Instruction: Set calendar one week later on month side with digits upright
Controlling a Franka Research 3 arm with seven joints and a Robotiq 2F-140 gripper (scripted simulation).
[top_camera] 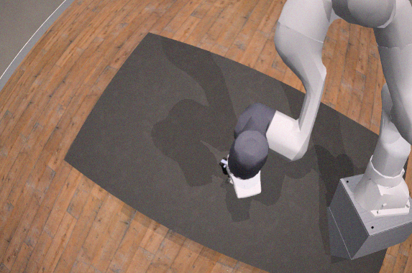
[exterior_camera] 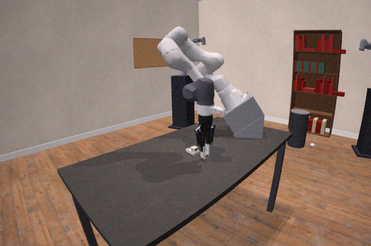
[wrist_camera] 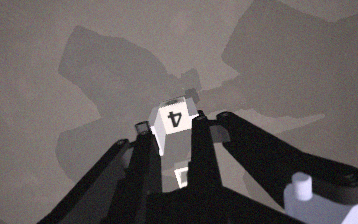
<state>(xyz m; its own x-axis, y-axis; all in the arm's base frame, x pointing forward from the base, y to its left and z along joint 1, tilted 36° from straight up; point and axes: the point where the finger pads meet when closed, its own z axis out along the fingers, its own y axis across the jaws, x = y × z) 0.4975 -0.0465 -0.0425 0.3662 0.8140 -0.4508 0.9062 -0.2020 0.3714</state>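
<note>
Right now my hand is 30 mm above the white cube. Round my hand: white tray 40 mm behind, 100 mm to the right, 40 mm below.
</note>
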